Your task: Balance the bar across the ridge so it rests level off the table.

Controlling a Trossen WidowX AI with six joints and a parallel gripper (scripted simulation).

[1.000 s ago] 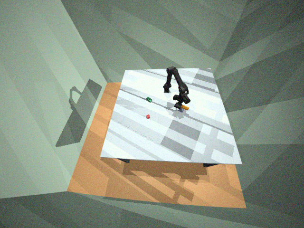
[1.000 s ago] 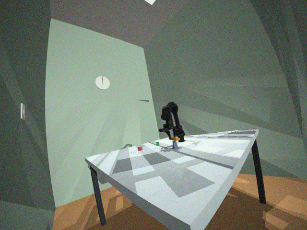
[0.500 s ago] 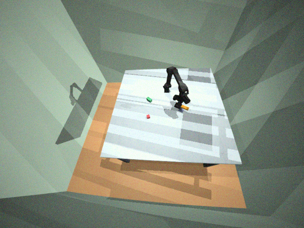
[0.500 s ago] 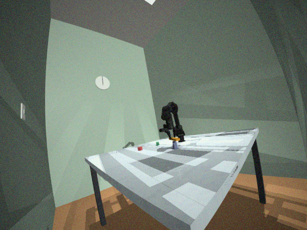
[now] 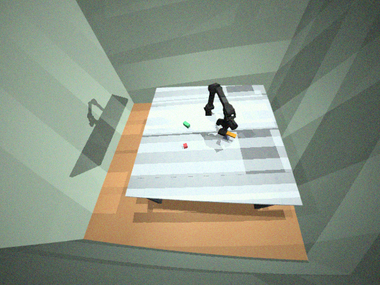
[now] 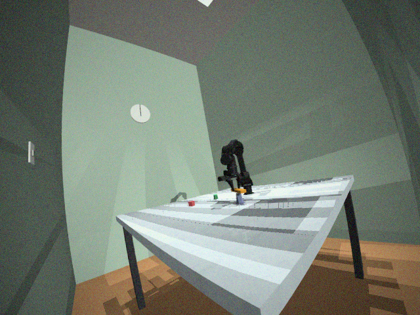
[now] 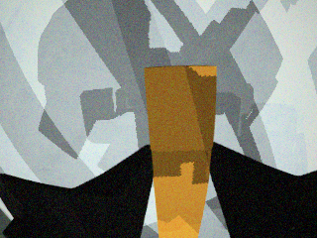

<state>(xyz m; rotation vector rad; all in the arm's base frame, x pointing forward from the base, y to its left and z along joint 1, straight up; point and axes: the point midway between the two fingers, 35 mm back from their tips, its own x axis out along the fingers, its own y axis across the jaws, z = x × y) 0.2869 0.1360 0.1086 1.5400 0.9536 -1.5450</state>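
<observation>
Now: the orange bar 10 mm ahead of my gripper tip and 20 mm to the left of it. The rest, counted from my gripper tip: green block: 130 mm behind, 350 mm to the right, 60 mm below; red block: 110 mm ahead, 340 mm to the right, 60 mm below.
</observation>
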